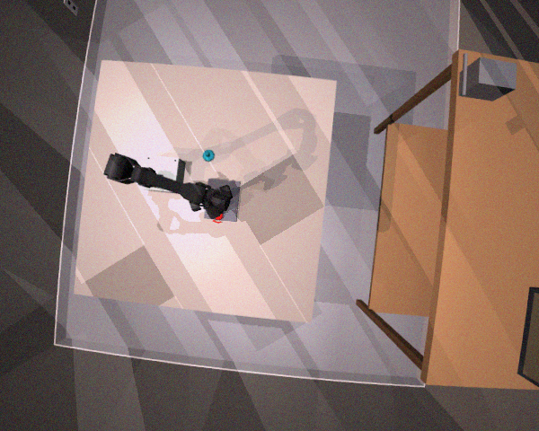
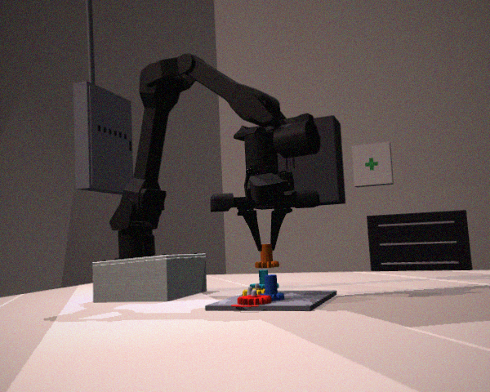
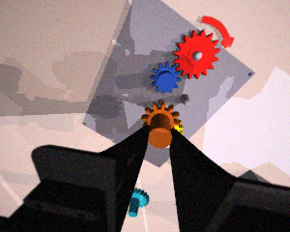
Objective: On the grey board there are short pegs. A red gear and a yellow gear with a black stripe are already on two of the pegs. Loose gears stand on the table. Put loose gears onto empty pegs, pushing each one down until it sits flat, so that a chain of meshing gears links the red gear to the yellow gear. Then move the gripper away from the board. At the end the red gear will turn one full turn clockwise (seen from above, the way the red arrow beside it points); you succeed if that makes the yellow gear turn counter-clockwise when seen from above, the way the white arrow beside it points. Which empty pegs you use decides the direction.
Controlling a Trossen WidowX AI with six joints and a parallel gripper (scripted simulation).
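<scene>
Right now my gripper tip is 10 mm short of the blue gear, 30 mm to the left of it and 60 mm above it. The rest, counted from my gripper tip: orange gear (10 mm below); then red gear (70 mm to the right, 70 mm below); then yellow gear (30 mm behind, 30 mm to the left, 70 mm below).
</scene>
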